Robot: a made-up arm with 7 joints. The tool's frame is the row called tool.
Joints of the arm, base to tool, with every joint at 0 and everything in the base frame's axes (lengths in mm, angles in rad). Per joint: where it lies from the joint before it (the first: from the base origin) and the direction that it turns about. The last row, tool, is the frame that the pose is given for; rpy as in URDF.
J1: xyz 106 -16 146 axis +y
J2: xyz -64 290 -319 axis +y
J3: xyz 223 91 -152 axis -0.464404 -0.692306 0.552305
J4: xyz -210 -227 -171 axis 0.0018 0.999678 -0.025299
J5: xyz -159 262 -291 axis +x
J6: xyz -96 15 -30 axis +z
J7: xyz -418 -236 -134 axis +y
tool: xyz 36 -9 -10 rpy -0.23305 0.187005 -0.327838
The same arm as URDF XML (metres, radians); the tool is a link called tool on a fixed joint. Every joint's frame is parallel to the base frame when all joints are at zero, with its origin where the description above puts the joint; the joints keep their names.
<robot name="arm">
<link name="base"/>
<link name="link1"/>
<link name="link2"/>
<link name="link3"/>
<link name="link4"/>
<link name="link5"/>
<link name="link6"/>
<link name="link7"/>
<link name="tool"/>
<joint name="J1" type="continuous"><parent link="base"/><child link="link1"/><origin xyz="0.106 -0.016 0.146"/><axis xyz="0 1 0"/></joint>
<joint name="J2" type="continuous"><parent link="link1"/><child link="link2"/><origin xyz="-0.064 0.29 -0.319"/><axis xyz="0 1 0"/></joint>
<joint name="J3" type="continuous"><parent link="link2"/><child link="link3"/><origin xyz="0.223 0.091 -0.152"/><axis xyz="-0.464404 -0.692306 0.552305"/></joint>
<joint name="J4" type="continuous"><parent link="link3"/><child link="link4"/><origin xyz="-0.21 -0.227 -0.171"/><axis xyz="0.0018 0.999678 -0.025299"/></joint>
<joint name="J5" type="continuous"><parent link="link4"/><child link="link5"/><origin xyz="-0.159 0.262 -0.291"/><axis xyz="1 0 0"/></joint>
<joint name="J6" type="continuous"><parent link="link5"/><child link="link6"/><origin xyz="-0.096 0.015 -0.03"/><axis xyz="0 0 1"/></joint>
<joint name="J7" type="continuous"><parent link="link6"/><child link="link7"/><origin xyz="-0.418 -0.236 -0.134"/><axis xyz="0 1 0"/></joint>
<joint name="tool_joint" type="fixed"><parent link="link7"/><child link="tool"/><origin xyz="0.036 -0.009 -0.01" rpy="-0.2331 0.187 -0.3278"/></joint>
</robot>

